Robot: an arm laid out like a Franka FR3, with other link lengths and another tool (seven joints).
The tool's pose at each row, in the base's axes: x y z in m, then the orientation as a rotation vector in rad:
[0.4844 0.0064 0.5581 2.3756 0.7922 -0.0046]
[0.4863 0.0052 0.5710 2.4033 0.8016 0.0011]
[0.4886 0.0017 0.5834 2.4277 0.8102 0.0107]
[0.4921 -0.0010 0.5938 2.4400 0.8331 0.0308]
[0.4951 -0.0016 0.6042 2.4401 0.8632 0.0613]
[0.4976 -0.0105 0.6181 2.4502 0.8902 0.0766]
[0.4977 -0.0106 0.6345 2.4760 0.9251 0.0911]
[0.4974 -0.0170 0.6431 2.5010 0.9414 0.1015]
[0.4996 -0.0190 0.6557 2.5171 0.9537 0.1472]
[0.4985 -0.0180 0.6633 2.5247 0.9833 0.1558]
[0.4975 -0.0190 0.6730 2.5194 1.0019 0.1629]
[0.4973 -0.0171 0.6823 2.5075 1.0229 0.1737]
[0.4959 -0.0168 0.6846 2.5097 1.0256 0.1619]
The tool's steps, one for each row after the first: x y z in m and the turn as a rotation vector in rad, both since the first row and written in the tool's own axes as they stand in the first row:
[-0.0016 0.0090 -0.0093 0.0264 0.0132 0.0012]
[-0.0039 0.0195 -0.0169 0.0488 0.0280 0.0031]
[-0.0045 0.0289 -0.0231 0.0611 0.0514 -0.0049]
[-0.0044 0.0368 -0.0305 0.0619 0.0813 -0.0179]
[-0.0098 0.0515 -0.0362 0.0748 0.1022 -0.0301]
[-0.0129 0.0609 -0.0493 0.1045 0.1282 -0.0439]
[-0.0183 0.0695 -0.0527 0.1298 0.1454 -0.0465]
[-0.0199 0.0791 -0.0613 0.1394 0.1829 -0.0405]
[-0.0218 0.0821 -0.0681 0.1528 0.1992 -0.0560]
[-0.0250 0.0877 -0.0755 0.1518 0.2085 -0.0676]
[-0.0259 0.0916 -0.0841 0.1449 0.2198 -0.0815]
[-0.0273 0.0920 -0.0864 0.1496 0.2132 -0.0854]

